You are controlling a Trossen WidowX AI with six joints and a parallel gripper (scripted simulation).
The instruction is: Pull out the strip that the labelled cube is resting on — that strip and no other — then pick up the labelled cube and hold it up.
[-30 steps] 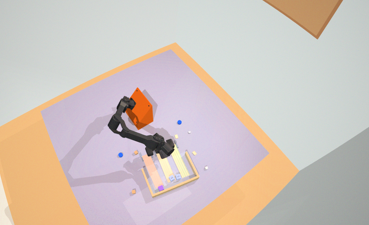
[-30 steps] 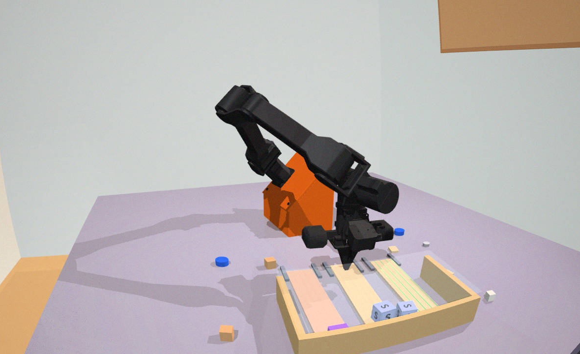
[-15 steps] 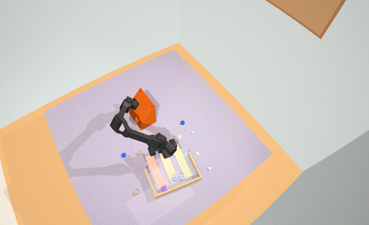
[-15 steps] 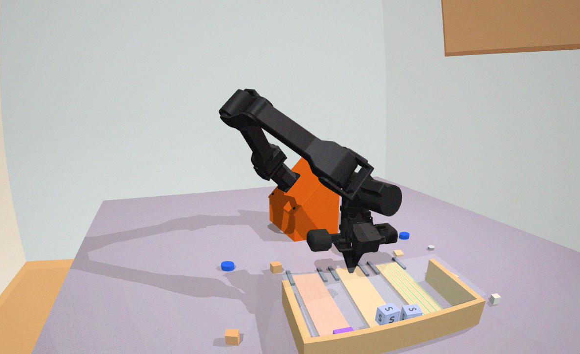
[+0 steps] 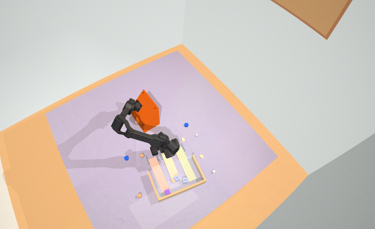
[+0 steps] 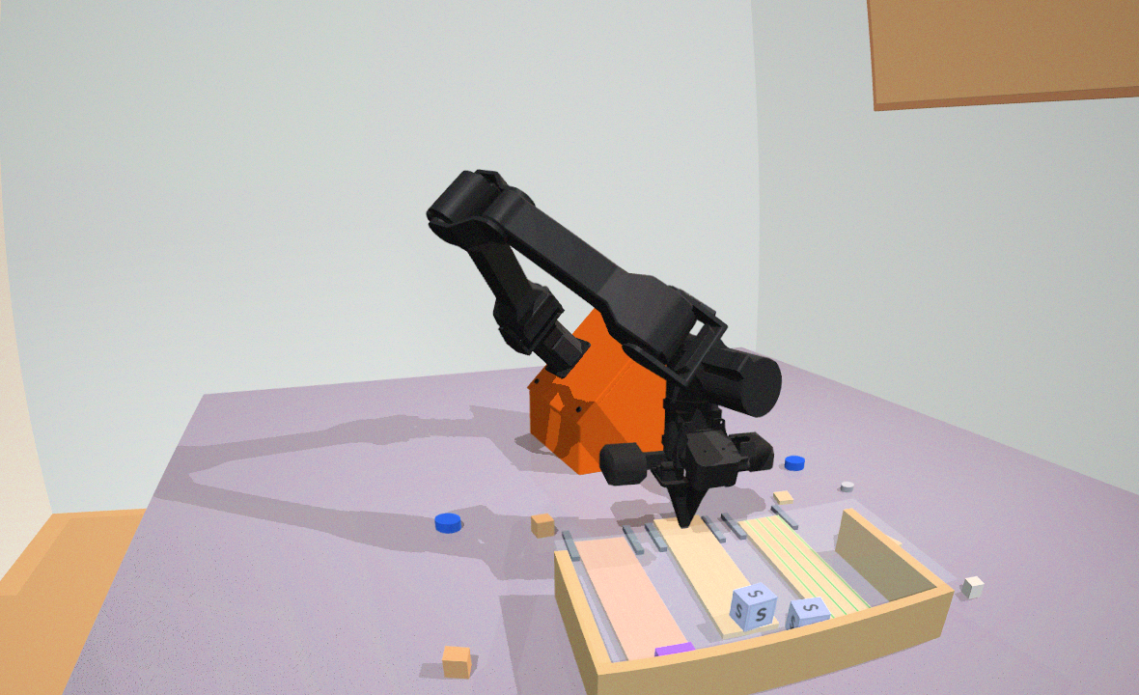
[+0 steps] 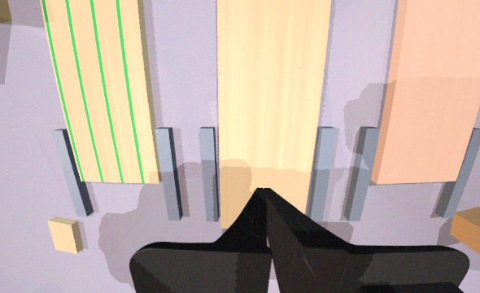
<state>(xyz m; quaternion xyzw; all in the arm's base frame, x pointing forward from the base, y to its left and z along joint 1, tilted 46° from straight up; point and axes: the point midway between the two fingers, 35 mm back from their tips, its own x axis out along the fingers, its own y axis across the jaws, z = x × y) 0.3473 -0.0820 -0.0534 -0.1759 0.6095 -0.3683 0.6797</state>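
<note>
The tan strip is 9 cm ahead of my gripper tip and 3 cm to the right of it.
</note>
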